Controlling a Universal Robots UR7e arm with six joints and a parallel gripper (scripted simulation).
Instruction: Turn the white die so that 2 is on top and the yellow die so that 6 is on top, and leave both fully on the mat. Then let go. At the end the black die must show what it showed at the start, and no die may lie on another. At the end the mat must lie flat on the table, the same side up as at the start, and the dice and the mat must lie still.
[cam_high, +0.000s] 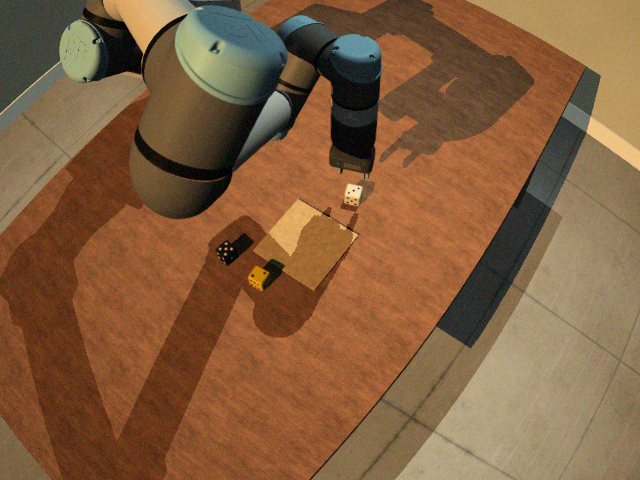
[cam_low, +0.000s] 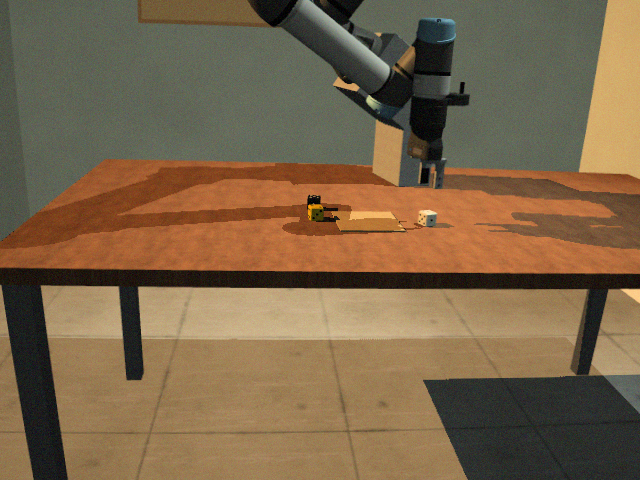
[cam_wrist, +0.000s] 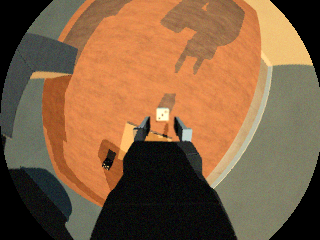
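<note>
Right now the white die is 90 mm below my hand. The rest, counted from my hand: yellow die 40 mm behind, 240 mm to the right, 90 mm below; then tan mat 20 mm behind, 130 mm to the right, 100 mm below; then black die 130 mm behind, 240 mm to the right, 90 mm below.
</note>
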